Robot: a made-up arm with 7 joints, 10 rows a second.
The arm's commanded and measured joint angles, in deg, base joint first. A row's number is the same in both.
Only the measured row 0 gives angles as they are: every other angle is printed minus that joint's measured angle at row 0.
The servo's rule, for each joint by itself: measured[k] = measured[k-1] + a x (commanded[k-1-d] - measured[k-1]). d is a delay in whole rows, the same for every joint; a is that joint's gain. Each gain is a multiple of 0.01, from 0.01 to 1. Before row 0 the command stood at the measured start. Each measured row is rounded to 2 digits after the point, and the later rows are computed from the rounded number. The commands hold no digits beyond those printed.
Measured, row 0:
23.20 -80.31 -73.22 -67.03 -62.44 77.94 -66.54
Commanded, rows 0 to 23:
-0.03 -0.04 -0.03 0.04 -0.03 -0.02 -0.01
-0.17 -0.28 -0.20 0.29 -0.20 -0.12 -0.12
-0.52 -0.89 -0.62 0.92 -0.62 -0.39 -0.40
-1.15 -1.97 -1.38 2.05 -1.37 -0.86 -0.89
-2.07 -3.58 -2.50 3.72 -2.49 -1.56 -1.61
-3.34 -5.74 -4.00 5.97 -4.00 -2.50 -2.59
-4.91 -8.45 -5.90 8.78 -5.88 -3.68 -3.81
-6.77 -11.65 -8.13 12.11 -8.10 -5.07 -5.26
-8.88 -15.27 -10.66 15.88 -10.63 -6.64 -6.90
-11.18 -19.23 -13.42 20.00 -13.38 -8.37 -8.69
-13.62 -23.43 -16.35 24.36 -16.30 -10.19 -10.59
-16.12 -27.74 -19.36 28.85 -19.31 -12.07 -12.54
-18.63 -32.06 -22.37 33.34 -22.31 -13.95 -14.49
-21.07 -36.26 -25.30 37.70 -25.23 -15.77 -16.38
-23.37 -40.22 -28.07 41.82 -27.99 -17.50 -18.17
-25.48 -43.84 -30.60 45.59 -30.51 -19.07 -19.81
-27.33 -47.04 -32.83 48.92 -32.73 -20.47 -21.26
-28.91 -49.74 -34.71 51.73 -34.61 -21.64 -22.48
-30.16 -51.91 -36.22 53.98 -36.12 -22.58 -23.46
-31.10 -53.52 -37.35 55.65 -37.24 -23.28 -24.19
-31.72 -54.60 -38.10 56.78 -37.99 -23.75 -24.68
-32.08 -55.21 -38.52 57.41 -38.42 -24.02 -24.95
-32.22 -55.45 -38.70 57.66 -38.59 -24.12 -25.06
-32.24 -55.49 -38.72 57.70 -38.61 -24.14 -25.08
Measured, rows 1 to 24:
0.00 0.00 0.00 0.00 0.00 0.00 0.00
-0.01 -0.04 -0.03 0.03 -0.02 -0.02 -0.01
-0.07 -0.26 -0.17 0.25 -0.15 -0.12 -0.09
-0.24 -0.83 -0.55 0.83 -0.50 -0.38 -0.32
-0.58 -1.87 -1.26 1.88 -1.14 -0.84 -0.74
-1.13 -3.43 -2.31 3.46 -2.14 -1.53 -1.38
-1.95 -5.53 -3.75 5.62 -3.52 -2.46 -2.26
-3.05 -8.19 -5.58 8.34 -5.27 -3.63 -3.39
-4.43 -11.34 -7.75 11.58 -7.36 -5.01 -4.76
-6.08 -14.92 -10.22 15.28 -9.78 -6.57 -6.32
-7.97 -18.84 -12.94 19.34 -12.44 -8.30 -8.05
-10.06 -23.02 -15.84 23.66 -15.30 -10.11 -9.90
-12.30 -27.32 -18.83 28.12 -18.27 -11.99 -11.83
-14.64 -31.63 -21.84 32.61 -21.26 -13.87 -13.77
-17.02 -35.84 -24.78 36.99 -24.20 -15.69 -15.68
-19.37 -39.83 -27.58 41.14 -27.00 -17.43 -17.50
-21.63 -43.48 -30.15 44.97 -29.60 -19.00 -19.19
-23.74 -46.72 -32.43 48.37 -31.92 -20.41 -20.70
-25.65 -49.47 -34.37 51.26 -33.91 -21.59 -22.00
-27.32 -51.69 -35.94 53.60 -35.55 -22.54 -23.07
-28.72 -53.36 -37.14 55.36 -36.80 -23.25 -23.89
-29.83 -54.49 -37.96 56.58 -37.68 -23.73 -24.47
-30.66 -55.15 -38.44 57.29 -38.23 -24.01 -24.82
-31.24 -55.42 -38.66 57.61 -38.50 -24.12 -25.00
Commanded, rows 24 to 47:
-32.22 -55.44 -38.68 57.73 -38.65 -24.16 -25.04
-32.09 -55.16 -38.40 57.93 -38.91 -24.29 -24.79
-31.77 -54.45 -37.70 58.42 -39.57 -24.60 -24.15
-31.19 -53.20 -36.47 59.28 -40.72 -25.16 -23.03
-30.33 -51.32 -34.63 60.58 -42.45 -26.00 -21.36
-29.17 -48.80 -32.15 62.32 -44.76 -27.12 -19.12
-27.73 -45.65 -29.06 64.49 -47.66 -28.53 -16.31
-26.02 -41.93 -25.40 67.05 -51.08 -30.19 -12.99
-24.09 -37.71 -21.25 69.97 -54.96 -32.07 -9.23
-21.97 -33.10 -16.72 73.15 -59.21 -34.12 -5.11
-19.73 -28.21 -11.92 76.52 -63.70 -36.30 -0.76
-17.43 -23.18 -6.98 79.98 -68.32 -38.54 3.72
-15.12 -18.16 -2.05 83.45 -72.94 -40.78 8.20
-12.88 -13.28 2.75 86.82 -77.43 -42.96 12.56
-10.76 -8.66 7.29 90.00 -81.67 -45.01 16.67
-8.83 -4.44 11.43 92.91 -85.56 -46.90 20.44
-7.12 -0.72 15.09 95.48 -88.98 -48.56 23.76
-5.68 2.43 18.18 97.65 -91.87 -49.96 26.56
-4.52 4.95 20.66 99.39 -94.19 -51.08 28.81
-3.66 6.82 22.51 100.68 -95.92 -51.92 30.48
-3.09 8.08 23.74 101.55 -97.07 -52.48 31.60
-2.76 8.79 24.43 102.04 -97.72 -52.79 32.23
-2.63 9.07 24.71 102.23 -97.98 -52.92 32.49
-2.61 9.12 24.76 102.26 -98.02 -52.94 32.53
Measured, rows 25 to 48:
-31.61 -55.48 -38.71 57.69 -38.58 -24.14 -25.06
-31.84 -55.44 -38.68 57.72 -38.63 -24.16 -25.05
-31.93 -55.19 -38.44 57.90 -38.84 -24.28 -24.86
-31.87 -54.52 -37.81 58.35 -39.38 -24.59 -24.34
-31.62 -53.32 -36.67 59.15 -40.37 -25.14 -23.38
-31.14 -51.50 -34.94 60.38 -41.91 -25.97 -21.91
-30.41 -49.04 -32.57 62.05 -44.02 -27.07 -19.87
-29.42 -45.96 -29.59 64.15 -46.71 -28.47 -17.27
-28.16 -42.29 -26.03 66.64 -49.94 -30.12 -14.15
-26.65 -38.12 -21.97 69.50 -53.65 -31.99 -10.56
-24.92 -33.55 -17.51 72.64 -57.76 -34.03 -6.58
-23.00 -28.69 -12.76 75.98 -62.16 -36.21 -2.33
-20.94 -23.68 -7.85 79.42 -66.72 -38.45 2.09
-18.79 -18.66 -2.92 82.89 -71.32 -40.69 6.55
-16.60 -13.76 1.90 86.27 -75.84 -42.87 10.94
-14.44 -9.12 6.48 89.48 -80.15 -44.92 15.12
-12.36 -4.86 10.69 92.43 -84.15 -46.82 19.00
-10.42 -1.09 14.43 95.05 -87.72 -48.49 22.47
-8.67 2.11 17.62 97.29 -90.79 -49.90 25.46
-7.13 4.69 20.20 99.10 -93.31 -51.03 27.91
-5.85 6.63 22.16 100.46 -95.24 -51.88 29.79
-4.83 7.95 23.50 101.40 -96.59 -52.46 31.11
-4.06 8.71 24.29 101.95 -97.43 -52.78 31.93
-3.53 9.04 24.65 102.19 -97.84 -52.91 32.34

